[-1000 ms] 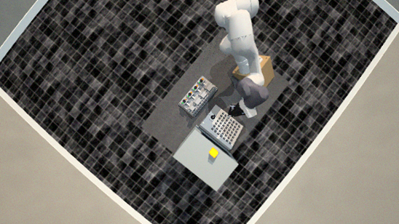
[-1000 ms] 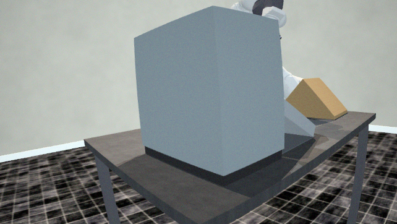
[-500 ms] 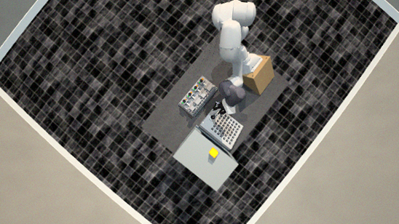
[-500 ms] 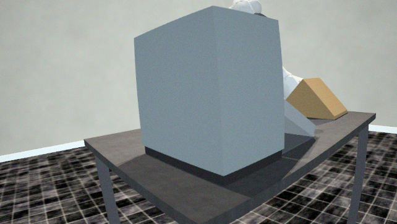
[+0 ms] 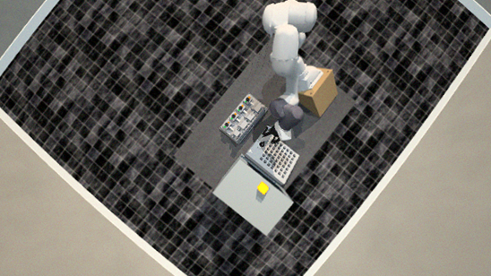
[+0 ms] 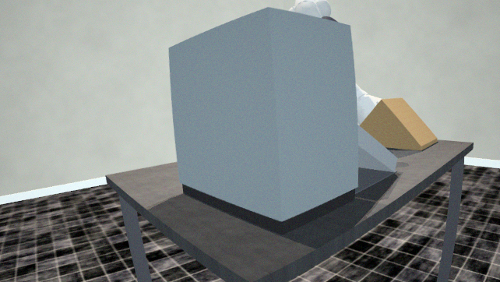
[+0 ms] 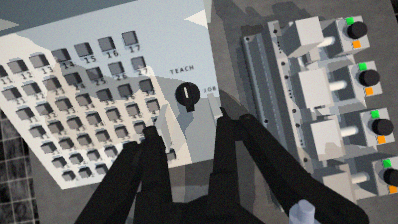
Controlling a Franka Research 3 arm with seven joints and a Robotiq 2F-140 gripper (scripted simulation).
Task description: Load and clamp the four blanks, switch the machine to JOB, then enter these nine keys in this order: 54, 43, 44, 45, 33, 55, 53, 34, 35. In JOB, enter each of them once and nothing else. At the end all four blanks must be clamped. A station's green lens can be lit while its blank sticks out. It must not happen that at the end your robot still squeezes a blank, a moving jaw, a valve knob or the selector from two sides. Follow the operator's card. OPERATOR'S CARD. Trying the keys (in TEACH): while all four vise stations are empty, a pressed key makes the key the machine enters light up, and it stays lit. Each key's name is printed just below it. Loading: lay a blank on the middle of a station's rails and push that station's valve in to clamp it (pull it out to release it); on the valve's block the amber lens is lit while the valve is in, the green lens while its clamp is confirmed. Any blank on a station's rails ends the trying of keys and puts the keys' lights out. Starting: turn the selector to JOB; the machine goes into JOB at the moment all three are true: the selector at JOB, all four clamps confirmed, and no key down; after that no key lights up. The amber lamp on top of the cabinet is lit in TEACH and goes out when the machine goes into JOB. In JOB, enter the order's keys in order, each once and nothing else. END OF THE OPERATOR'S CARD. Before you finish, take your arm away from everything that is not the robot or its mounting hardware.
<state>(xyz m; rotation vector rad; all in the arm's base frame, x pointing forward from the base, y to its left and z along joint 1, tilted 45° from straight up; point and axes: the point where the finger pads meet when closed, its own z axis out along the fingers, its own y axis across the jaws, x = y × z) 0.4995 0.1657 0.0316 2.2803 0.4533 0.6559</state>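
The black selector knob is 4 cm ahead of my hand, 1 cm to the left of it and 7 cm below it. Round my hand: keypad 5 cm ahead, 12 cm to the left, 11 cm below.
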